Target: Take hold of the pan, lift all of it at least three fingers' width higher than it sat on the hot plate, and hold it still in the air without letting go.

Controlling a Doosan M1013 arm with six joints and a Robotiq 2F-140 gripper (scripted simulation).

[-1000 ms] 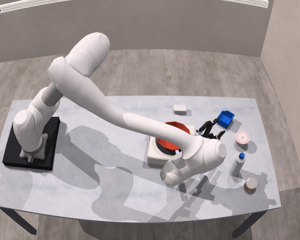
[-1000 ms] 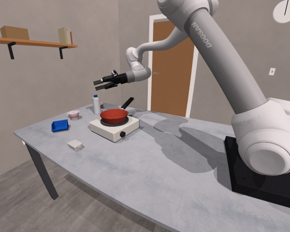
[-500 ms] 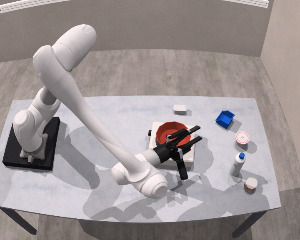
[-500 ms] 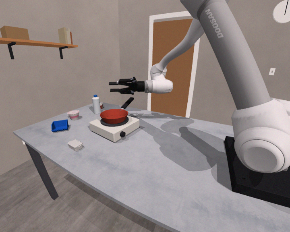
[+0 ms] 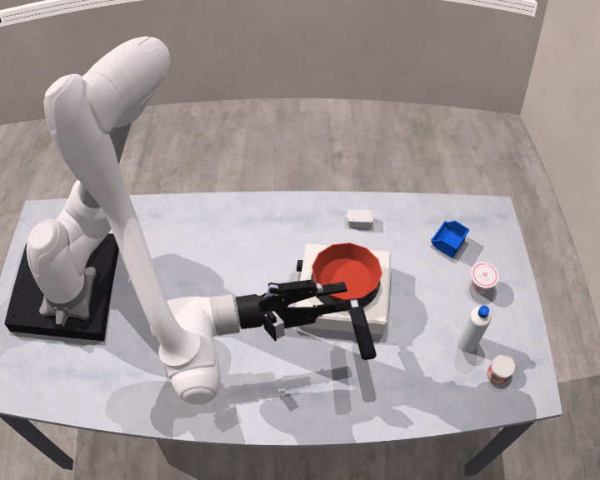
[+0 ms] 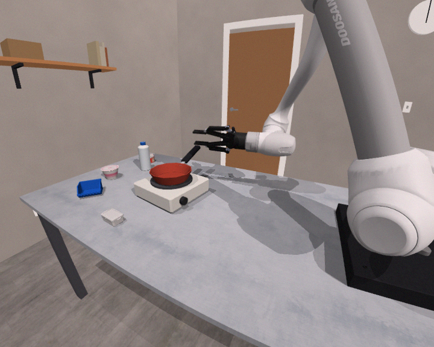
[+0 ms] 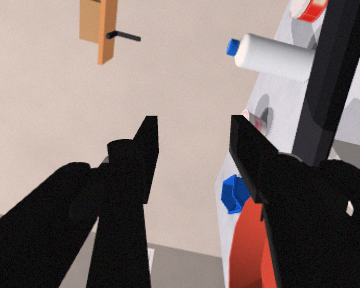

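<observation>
Right now my hand is 13 cm above the red pan, 10 cm to the right of it and 6 cm short of it. The rest, counted from my hand: white hot plate (20 cm below, 17 cm to the left, 4 cm ahead); white bottle (40 cm ahead, 15 cm below, 2 cm to the right); small white box (43 cm to the left, 22 cm below, 12 cm ahead).
</observation>
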